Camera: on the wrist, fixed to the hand. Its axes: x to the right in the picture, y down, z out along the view.
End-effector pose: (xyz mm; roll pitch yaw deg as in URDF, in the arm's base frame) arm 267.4 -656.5 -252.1 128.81 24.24 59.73
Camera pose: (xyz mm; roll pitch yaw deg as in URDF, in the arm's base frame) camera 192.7 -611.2 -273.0 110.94 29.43 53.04
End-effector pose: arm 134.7 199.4 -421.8 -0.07 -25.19 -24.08
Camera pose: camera 136.6 122.8 -468.6 -14.63 -33.08 -24.67
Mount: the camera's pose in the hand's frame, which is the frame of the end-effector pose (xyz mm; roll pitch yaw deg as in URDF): 9.9 -69.1 -56.5 -14.81 -7.89 -0.51
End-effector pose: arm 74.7 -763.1 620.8 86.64 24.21 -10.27
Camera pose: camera 63.7 -707.9 550.8 68.25 24.01 -18.93
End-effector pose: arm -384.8 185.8 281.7 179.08 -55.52 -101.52
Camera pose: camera -308.2 211.1 321.2 163.79 -47.62 -100.96
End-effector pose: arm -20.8 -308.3 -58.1 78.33 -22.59 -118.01
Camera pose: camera -2.9 -362.6 -127.3 66.83 -23.46 -126.55
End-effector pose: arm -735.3 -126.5 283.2 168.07 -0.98 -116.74
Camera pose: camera -668.6 -170.4 324.4 153.17 6.84 -117.88
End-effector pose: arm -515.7 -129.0 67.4 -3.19 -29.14 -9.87
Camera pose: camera -494.3 -205.9 26.3 -17.99 -37.05 -9.95
